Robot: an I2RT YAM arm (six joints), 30 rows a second.
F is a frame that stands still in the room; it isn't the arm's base.
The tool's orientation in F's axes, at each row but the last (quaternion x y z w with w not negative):
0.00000 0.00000 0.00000 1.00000
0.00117 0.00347 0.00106 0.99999
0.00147 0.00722 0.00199 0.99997
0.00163 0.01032 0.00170 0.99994
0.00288 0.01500 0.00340 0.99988
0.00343 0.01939 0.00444 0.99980
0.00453 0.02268 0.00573 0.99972
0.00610 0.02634 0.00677 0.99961
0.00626 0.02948 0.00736 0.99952
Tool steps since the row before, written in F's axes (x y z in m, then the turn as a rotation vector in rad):
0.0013 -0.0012 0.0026 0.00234 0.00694 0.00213
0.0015 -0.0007 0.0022 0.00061 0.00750 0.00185
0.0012 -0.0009 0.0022 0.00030 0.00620 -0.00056
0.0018 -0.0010 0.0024 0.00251 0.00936 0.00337
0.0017 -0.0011 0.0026 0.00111 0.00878 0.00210
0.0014 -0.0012 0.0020 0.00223 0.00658 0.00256
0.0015 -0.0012 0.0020 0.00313 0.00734 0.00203
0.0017 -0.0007 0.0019 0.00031 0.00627 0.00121
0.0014 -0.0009 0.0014 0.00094 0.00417 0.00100
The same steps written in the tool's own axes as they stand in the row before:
0.0013 -0.0012 0.0026 0.00234 0.00694 0.00213
0.0015 -0.0007 0.0022 0.00061 0.00750 0.00184
0.0012 -0.0009 0.0022 0.00033 0.00620 -0.00057
0.0017 -0.0010 0.0024 0.00247 0.00936 0.00339
0.0016 -0.0011 0.0027 0.00111 0.00878 0.00208
0.0013 -0.0012 0.0021 0.00219 0.00658 0.00260
0.0014 -0.0012 0.0021 0.00312 0.00732 0.00211
0.0016 -0.0007 0.0020 0.00033 0.00628 0.00115
0.0013 -0.0009 0.0015 0.00094 0.00417 0.00100

